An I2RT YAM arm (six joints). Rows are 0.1 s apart.
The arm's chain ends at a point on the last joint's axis. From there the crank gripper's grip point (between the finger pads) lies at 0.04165 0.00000 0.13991 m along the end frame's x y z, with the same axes.
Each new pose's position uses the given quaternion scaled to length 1; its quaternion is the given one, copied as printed.
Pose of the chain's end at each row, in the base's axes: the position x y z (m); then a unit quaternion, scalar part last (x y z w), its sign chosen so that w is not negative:
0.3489, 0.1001, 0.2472, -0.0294, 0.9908, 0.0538, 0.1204
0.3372, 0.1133, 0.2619, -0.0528, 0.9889, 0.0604, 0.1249
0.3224, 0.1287, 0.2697, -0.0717, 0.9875, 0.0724, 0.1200
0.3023, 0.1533, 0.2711, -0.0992, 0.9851, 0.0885, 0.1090
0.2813, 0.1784, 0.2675, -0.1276, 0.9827, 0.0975, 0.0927
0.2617, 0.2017, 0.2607, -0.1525, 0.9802, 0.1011, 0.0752
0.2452, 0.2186, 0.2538, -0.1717, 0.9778, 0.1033, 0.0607
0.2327, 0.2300, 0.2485, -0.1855, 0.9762, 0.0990, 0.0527
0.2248, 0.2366, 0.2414, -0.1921, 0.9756, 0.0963, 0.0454
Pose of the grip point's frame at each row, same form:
0.3415, 0.1141, 0.1021, -0.0294, 0.9908, 0.0538, 0.1204
0.3308, 0.1281, 0.1168, -0.0528, 0.9889, 0.0604, 0.1249
0.3141, 0.1459, 0.1250, -0.0717, 0.9875, 0.0724, 0.1200
0.2900, 0.1734, 0.1270, -0.0992, 0.9851, 0.0885, 0.1090
0.2637, 0.1988, 0.1240, -0.1276, 0.9827, 0.0975, 0.0927
0.2388, 0.2208, 0.1178, -0.1525, 0.9802, 0.1011, 0.0752
0.2180, 0.2363, 0.1115, -0.1717, 0.9778, 0.1033, 0.0607
0.2034, 0.2451, 0.1063, -0.1855, 0.9762, 0.0990, 0.0527
0.1936, 0.2501, 0.0994, -0.1921, 0.9756, 0.0963, 0.0454

